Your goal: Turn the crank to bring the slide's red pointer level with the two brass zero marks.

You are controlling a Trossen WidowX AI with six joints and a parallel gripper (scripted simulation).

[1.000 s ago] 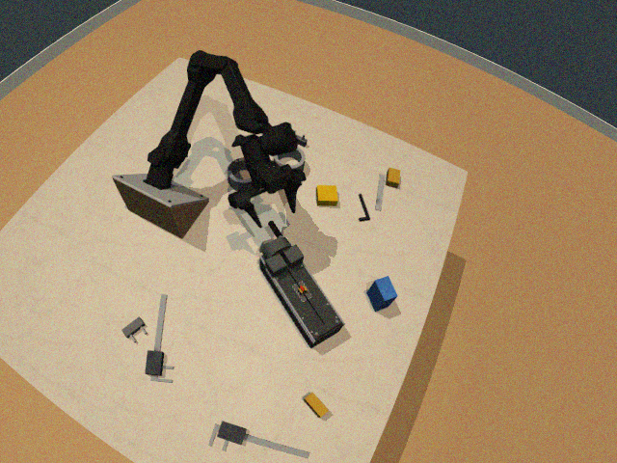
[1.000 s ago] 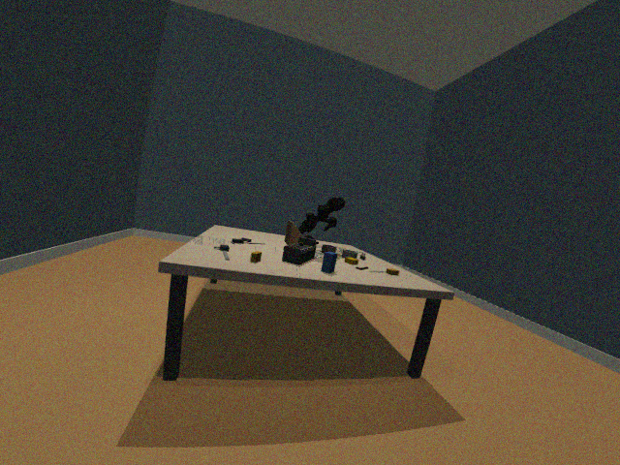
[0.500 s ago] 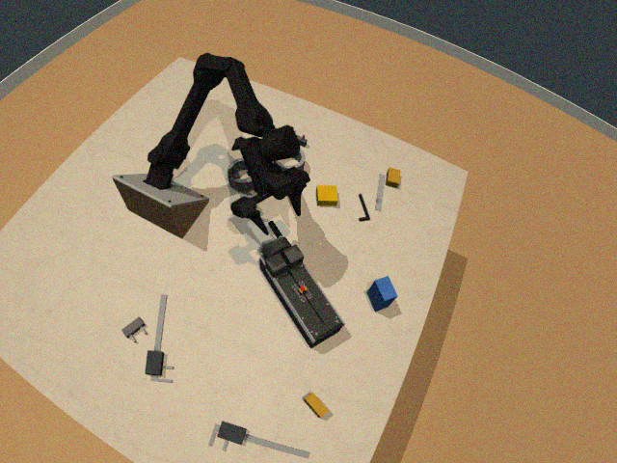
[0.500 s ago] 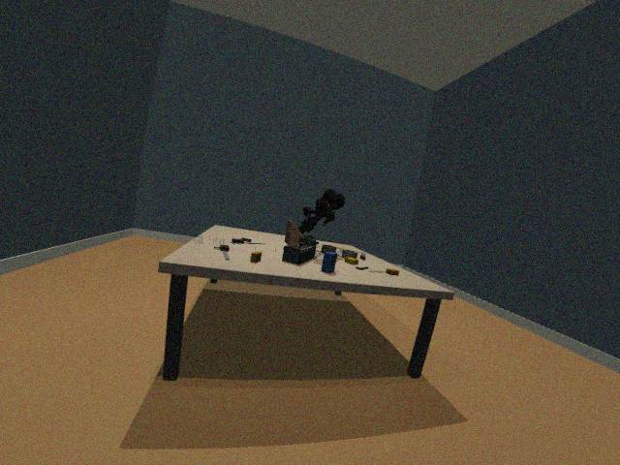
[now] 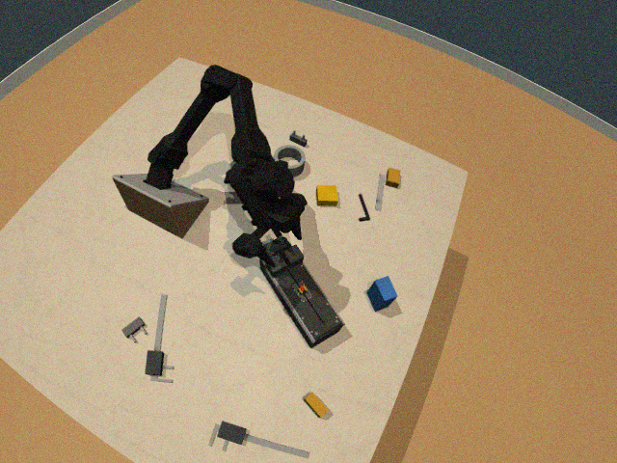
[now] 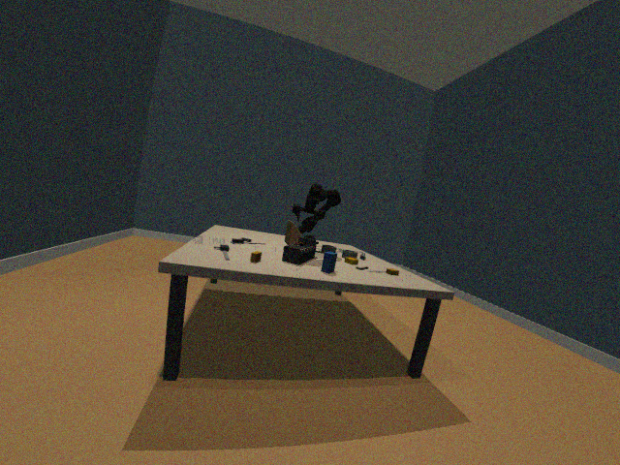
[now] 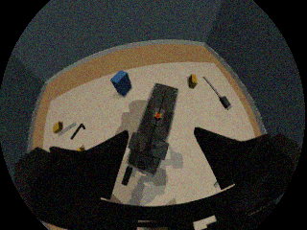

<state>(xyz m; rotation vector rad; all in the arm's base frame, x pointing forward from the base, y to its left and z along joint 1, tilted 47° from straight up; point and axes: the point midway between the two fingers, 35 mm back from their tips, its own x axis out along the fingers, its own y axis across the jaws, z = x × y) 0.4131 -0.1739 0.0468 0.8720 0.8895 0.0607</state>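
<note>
Now: gripper tip 110 mm to the right of the crank handle, 110 mm above it and 70 mm past it. Also, from my gripper tip: yellow block: 320 mm to the left, 180 mm below, 10 mm ahead; then red pointer: 110 mm below, 60 mm ahead, 20 mm to the right; then blue cube: 250 mm ahead, 150 mm below, 60 mm to the left.
</note>
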